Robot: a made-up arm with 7 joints. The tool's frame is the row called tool.
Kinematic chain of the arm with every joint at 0, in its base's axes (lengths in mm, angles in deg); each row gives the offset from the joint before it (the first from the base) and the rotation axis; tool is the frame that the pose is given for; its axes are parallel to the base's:
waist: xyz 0 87 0 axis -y
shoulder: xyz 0 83.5 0 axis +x
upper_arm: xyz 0 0 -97.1 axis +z
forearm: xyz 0 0 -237.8 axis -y
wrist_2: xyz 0 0 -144.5 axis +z
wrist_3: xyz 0 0 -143.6 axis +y
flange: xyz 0 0 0 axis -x
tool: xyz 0 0 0
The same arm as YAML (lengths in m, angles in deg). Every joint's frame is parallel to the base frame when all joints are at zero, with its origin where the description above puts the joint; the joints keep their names.
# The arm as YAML. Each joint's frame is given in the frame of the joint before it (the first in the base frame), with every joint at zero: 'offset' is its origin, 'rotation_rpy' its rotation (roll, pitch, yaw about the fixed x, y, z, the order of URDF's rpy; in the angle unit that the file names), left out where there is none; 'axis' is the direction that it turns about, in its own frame. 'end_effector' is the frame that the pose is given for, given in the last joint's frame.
length_unit: m
angle_unit: deg
chain:
  - id: waist
    offset: [0.0, 0.087, 0.0]
    axis: [0.0, -1.0, 0.0]
  - id: shoulder
    offset: [0.0, 0.0835, 0.0]
    axis: [1.0, 0.0, 0.0]
  - id: upper_arm
    offset: [0.0, 0.0, -0.0971]
    axis: [0.0, 0.0, 1.0]
  - id: forearm
    offset: [0.0, 0.0, -0.2378]
    axis: [0.0, -1.0, 0.0]
  - id: wrist_2
    offset: [0.0, 0.0, -0.1445]
    axis: [0.0, 0.0, 1.0]
  - id: wrist_3
    offset: [0.0, 0.0, -0.1436]
    axis: [0.0, 1.0, 0.0]
  - id: flange
    offset: [0.0, 0.0, 0.0]
    axis: [-1.0, 0.0, 0.0]
end_effector:
  offset: [0.0, 0.0, 0.0]

